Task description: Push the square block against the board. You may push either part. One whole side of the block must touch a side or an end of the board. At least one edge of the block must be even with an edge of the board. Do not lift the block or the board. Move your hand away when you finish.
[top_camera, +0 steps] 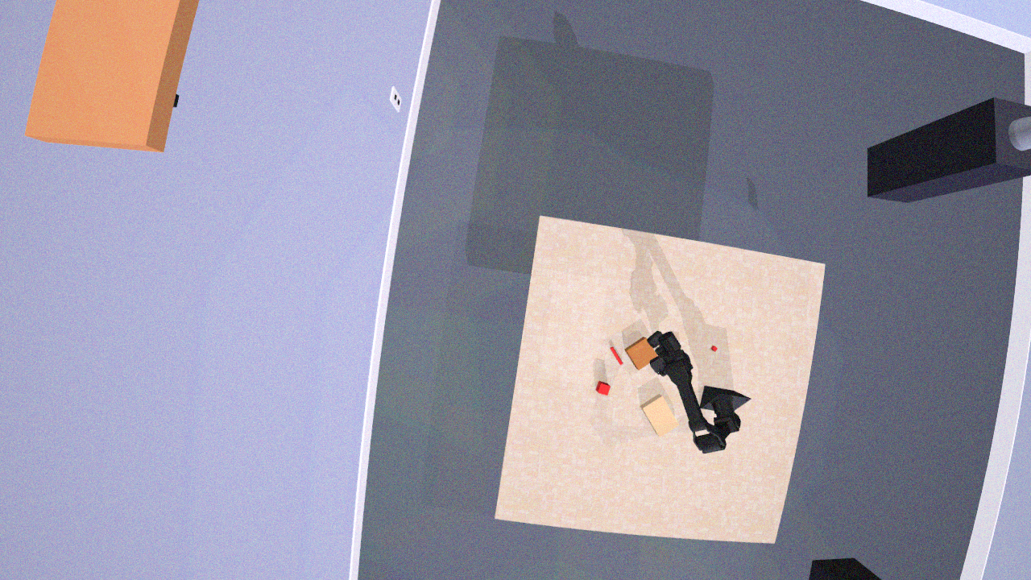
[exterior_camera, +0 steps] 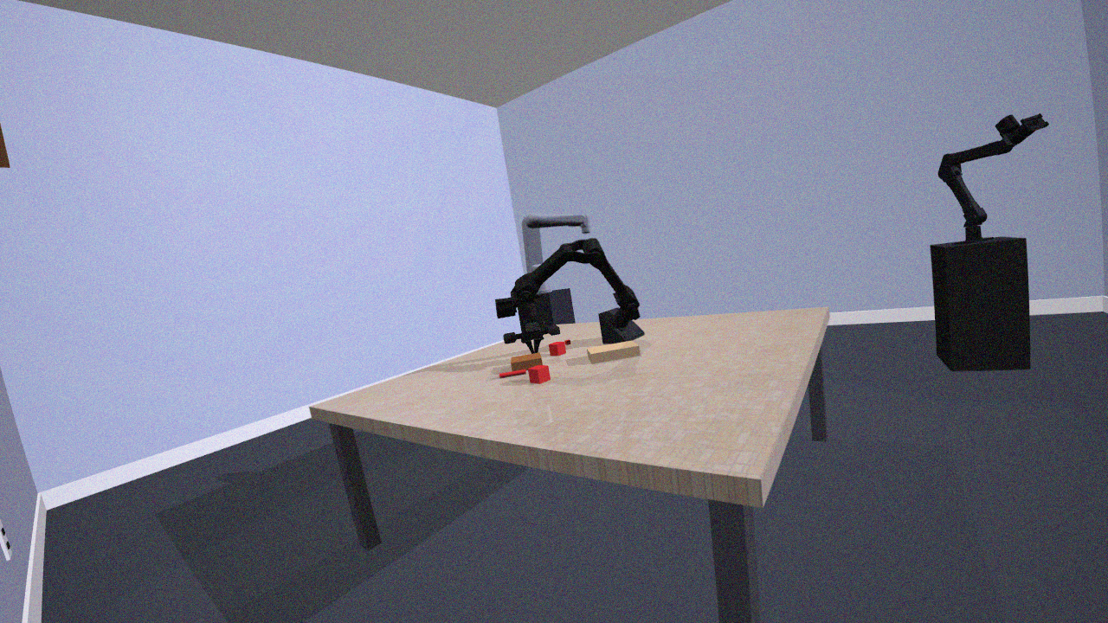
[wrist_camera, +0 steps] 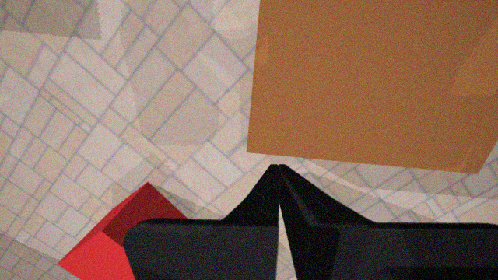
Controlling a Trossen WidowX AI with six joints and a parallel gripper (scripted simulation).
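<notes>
The square block is 70 mm ahead of my gripper tip, 20 mm to the left of it and 10 mm above it. From my gripper tip the other things lie so: board: 270 mm to the left, 30 mm behind, 10 mm above; then thin red stick: 170 mm ahead, 40 mm to the left; then tiny red piece: 250 mm behind, 20 mm to the right.
</notes>
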